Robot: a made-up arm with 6 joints.
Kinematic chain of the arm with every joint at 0, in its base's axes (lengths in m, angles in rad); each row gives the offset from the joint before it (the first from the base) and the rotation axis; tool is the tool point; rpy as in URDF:
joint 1: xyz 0 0 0.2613 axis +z
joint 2: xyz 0 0 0 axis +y
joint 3: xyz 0.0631 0 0.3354 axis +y
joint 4: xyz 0.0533 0 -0.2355 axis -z
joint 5: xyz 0 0 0 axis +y
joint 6: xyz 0.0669 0 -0.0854 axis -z
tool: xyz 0 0 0 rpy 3.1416 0 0
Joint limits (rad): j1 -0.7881..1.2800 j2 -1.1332..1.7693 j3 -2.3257..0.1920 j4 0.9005..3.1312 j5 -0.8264..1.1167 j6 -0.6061..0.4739
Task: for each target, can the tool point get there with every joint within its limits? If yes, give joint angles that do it. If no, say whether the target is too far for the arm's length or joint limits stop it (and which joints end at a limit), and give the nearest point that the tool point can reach.
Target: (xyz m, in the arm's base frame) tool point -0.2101 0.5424 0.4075
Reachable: no: joint limits stop it (at a limit: joint 1, joint 5) | nearest point 0.0863 0.4537 0.4075 | short by 0.309 m
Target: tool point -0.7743 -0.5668 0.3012
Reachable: no: too far | nearest point -0.3835 -0.2808 0.6550 | short by 0.600 m
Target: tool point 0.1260 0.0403 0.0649
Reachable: yes | joints 1.0964 1.5180 -0.3879 1.7928 -0.4227 -0.1894
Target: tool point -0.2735 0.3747 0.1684
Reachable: no: joint limits stop it (at a limit: joint 1, joint 5) | nearest point 0.0350 0.2824 0.1684 | short by 0.322 m
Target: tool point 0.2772 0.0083 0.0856
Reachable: yes | joints 0.3058 0.9698 -0.5296 1.0940 -0.2364 0.0400
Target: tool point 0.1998 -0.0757 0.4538
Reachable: yes | joints -0.4656 -0.5058 -0.5210 1.5573 0.8689 0.1231
